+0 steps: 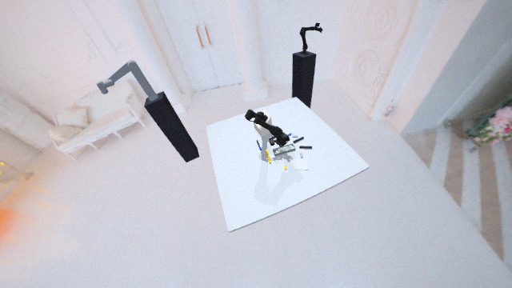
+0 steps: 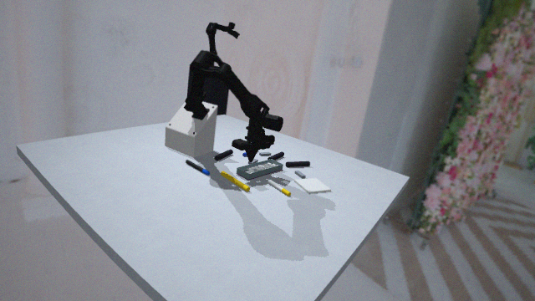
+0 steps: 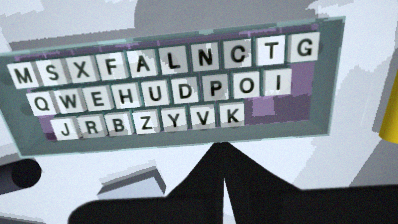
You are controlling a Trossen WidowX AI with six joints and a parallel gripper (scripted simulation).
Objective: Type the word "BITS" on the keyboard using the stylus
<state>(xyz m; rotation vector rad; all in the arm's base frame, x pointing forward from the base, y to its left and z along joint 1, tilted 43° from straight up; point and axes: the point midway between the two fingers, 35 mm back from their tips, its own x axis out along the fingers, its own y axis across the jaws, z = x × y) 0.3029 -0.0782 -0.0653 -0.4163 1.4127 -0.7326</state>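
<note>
Right now the blue stylus is 20 cm to the left of my gripper tip, 11 cm behind it and 3 cm below it. Round my gripper tip: yellow marker 14 cm to the right, 3 cm below, 3 cm ahead; then grey block 22 cm to the left, 6 cm behind, 4 cm below; then yellow-tipped pen 18 cm ahead, 6 cm to the right, 3 cm below.
</note>
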